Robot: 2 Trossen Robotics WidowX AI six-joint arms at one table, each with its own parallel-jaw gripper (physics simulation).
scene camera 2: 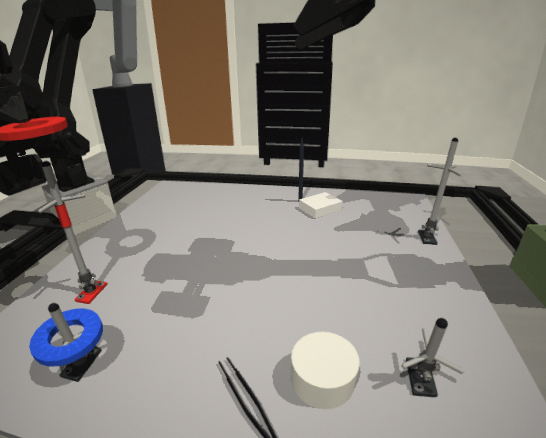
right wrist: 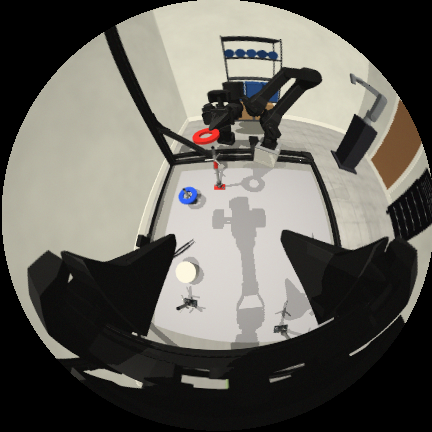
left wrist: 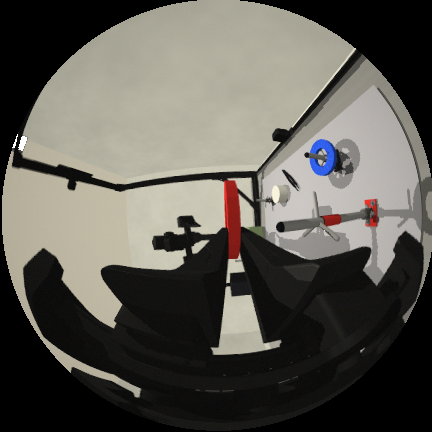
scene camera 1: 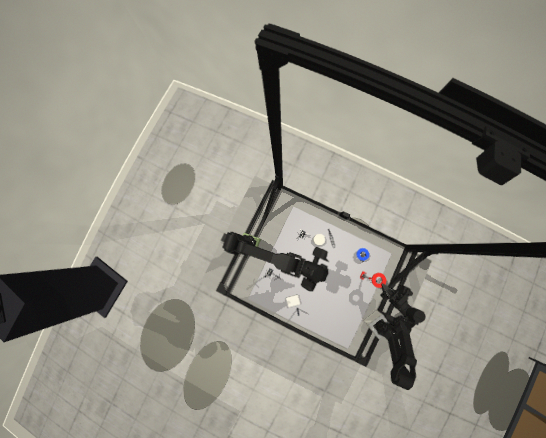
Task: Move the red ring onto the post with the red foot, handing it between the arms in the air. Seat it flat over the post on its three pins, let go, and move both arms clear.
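Frame: origin at the left arm's base, x right, y ahead, z up, level; metres.
Seen in the pictures: left gripper, fingertip midpoint: [scene camera 2: 26, 125] [right wrist: 209, 131] [left wrist: 232, 232] [scene camera 1: 381, 283]; right gripper, fingertip midpoint: [scene camera 2: 297, 40] [right wrist: 229, 237] [left wrist: 201, 239]; left arm's base at its link origin: [scene camera 2: 73, 183] [right wrist: 268, 144] [scene camera 1: 380, 326].
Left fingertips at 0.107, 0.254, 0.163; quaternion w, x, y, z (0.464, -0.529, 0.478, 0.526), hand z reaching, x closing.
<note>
Offsets run from my left fingertips to a thing's top centre, as dx, dy, dz. "*": to the spot under its first point. Level surfaces: height alone.
The red ring @(-0.001, +0.021, +0.004) [scene camera 1: 373, 281] [scene camera 2: 35, 132] [left wrist: 232, 215] [right wrist: 205, 142] is in the air, roughly level, held at its edge. My left gripper [scene camera 1: 384, 286] [left wrist: 232, 232] is shut on it. The post @(* -0.004, +0.017, -0.157) [scene camera 2: 75, 247] [left wrist: 300, 224] [right wrist: 219, 175] stands upright on its red foot [scene camera 1: 363, 275] [scene camera 2: 91, 292] [left wrist: 370, 212] [right wrist: 219, 187], with a red band and three pins partway up. The ring is apart from the post, above its top and a little to the left in scene camera 2. My right gripper [scene camera 1: 315, 271] [right wrist: 229, 237] is open and empty, high above the table; part of it shows at the top of scene camera 2.
A blue ring @(+0.061, +0.123, -0.185) [scene camera 2: 42, 357] [right wrist: 181, 200] is around a shorter post near the red foot. A cream cylinder @(-0.089, +0.340, -0.201) [scene camera 2: 325, 367], black tweezers [scene camera 2: 245, 395] and a white block @(-0.425, +0.142, -0.216) [scene camera 2: 320, 205] lie on the table @(dz -0.236) [scene camera 2: 200, 350]. A short post @(* -0.140, +0.425, -0.172) [scene camera 2: 436, 342] and a tall post @(* -0.442, +0.362, -0.138) [scene camera 2: 444, 187] stand at the right.
</note>
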